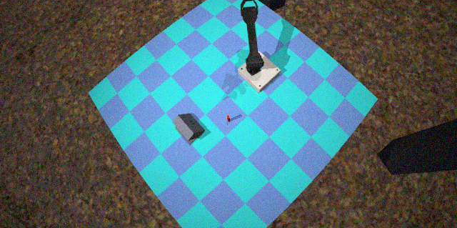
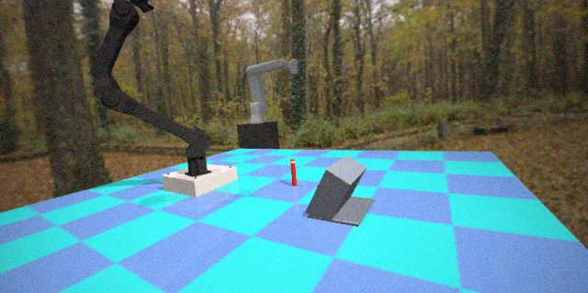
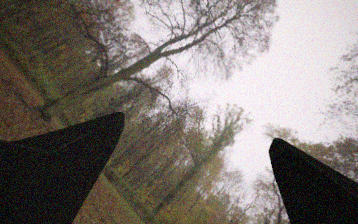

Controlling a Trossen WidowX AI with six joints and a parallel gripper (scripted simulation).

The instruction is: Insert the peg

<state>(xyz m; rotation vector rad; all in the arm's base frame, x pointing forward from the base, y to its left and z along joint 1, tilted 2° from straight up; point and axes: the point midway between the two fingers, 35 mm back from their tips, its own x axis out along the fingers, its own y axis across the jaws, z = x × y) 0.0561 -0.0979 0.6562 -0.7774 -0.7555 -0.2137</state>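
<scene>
My gripper tip is 67 cm above the red peg, 24 cm to the right of it and 18 cm short of it. From my gripper tip the other things lie so: grey sloped panel (68 cm below, 37 cm ahead, 17 cm to the left).
</scene>
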